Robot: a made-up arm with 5 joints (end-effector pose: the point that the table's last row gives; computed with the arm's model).
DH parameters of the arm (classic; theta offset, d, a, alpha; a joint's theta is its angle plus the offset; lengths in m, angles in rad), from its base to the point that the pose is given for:
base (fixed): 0 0.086 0 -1.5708
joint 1: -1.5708 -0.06 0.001 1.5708
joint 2: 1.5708 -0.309 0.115 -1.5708
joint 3: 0 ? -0.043 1.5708
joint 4: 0 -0.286 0.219 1.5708
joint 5: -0.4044 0 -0.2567 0
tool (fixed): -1.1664 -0.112 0 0
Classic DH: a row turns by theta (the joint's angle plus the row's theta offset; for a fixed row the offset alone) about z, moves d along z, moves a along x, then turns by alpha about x.
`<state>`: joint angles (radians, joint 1 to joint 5).
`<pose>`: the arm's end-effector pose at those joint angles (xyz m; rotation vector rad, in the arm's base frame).
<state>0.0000 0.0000 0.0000 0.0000 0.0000</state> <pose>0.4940 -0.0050 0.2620 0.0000 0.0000 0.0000</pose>
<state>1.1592 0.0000 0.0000 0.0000 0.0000</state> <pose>0.3589 -0.0050 -0.2963 0.0000 1.1592 0.0000</pose>
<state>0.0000 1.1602 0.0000 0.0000 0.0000</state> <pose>0.4940 0.1224 0.1064 -1.1602 0.0000 0.0000</pose>
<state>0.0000 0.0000 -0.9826 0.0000 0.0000</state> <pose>0.4616 0.1756 0.2620 0.0000 0.0000 0.9826</pose>
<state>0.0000 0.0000 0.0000 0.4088 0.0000</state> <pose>0.4940 -0.0481 0.2780 -0.4088 0.0000 0.0000</pose>
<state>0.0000 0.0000 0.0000 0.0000 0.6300</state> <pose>0.6524 -0.0192 0.2620 0.0000 0.0000 0.6300</pose>
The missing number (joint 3, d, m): -0.287
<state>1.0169 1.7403 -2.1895 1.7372 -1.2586</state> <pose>0.0163 -0.0372 -0.4320 0.1240 -0.0162 2.0163</pose>
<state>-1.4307 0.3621 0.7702 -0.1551 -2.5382</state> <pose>-0.0287 0.2775 0.8815 -2.0175 0.1240 2.0423</pose>
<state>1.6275 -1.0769 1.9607 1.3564 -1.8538</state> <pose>-0.0093 0.0658 -0.1237 2.4984 -0.9698 -0.1797</pose>
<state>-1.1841 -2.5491 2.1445 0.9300 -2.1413</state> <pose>0.0668 0.0701 0.4227 -0.8454 0.9947 -1.1698</pose>
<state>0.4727 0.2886 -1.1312 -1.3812 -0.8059</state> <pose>0.3653 0.2388 0.2600 0.5712 1.6109 -0.0256</pose>
